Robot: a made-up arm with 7 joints. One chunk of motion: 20 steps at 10 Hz.
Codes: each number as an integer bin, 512 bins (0 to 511) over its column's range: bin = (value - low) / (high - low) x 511, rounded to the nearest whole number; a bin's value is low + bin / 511 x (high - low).
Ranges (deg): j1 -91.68..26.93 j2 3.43..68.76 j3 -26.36..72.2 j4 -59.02..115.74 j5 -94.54..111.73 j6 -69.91..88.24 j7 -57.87..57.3
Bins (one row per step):
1: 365 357 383 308 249 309 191
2: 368 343 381 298 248 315 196
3: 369 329 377 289 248 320 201
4: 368 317 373 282 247 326 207
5: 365 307 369 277 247 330 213
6: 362 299 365 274 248 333 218
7: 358 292 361 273 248 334 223
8: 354 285 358 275 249 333 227
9: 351 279 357 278 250 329 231
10: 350 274 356 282 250 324 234
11: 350 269 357 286 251 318 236
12: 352 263 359 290 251 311 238
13: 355 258 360 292 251 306 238
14: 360 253 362 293 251 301 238
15: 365 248 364 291 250 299 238
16: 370 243 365 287 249 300 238
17: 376 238 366 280 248 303 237
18: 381 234 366 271 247 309 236
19: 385 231 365 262 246 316 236
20: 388 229 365 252 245 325 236
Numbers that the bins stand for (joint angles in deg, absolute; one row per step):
1: -6.96 49.07 47.51 46.31 5.97 25.72 -14.82
2: -6.26 47.28 47.13 42.89 5.57 27.58 -13.70
3: -6.03 45.49 46.35 39.82 5.57 29.13 -12.57
4: -6.26 43.96 45.58 37.42 5.16 30.98 -11.22
5: -6.96 42.68 44.81 35.71 5.16 32.22 -9.86
6: -7.65 41.66 44.04 34.69 5.57 33.15 -8.74
7: -8.58 40.76 43.27 34.34 5.57 33.46 -7.61
8: -9.51 39.87 42.69 35.03 5.97 33.15 -6.71
9: -10.21 39.10 42.50 36.05 6.37 31.91 -5.81
10: -10.44 38.46 42.30 37.42 6.37 30.37 -5.13
11: -10.44 37.82 42.50 38.79 6.78 28.51 -4.68
12: -9.98 37.05 42.88 40.16 6.78 26.34 -4.23
13: -9.28 36.41 43.08 40.84 6.78 24.79 -4.23
14: -8.12 35.78 43.46 41.18 6.78 23.25 -4.23
15: -6.96 35.14 43.85 40.50 6.37 22.63 -4.23
16: -5.80 34.50 44.04 39.13 5.97 22.94 -4.23
17: -4.41 33.86 44.23 36.74 5.57 23.87 -4.45
18: -3.24 33.35 44.23 33.66 5.16 25.72 -4.68
19: -2.32 32.96 44.04 30.58 4.76 27.89 -4.68
20: -1.62 32.71 44.04 27.16 4.36 30.67 -4.68

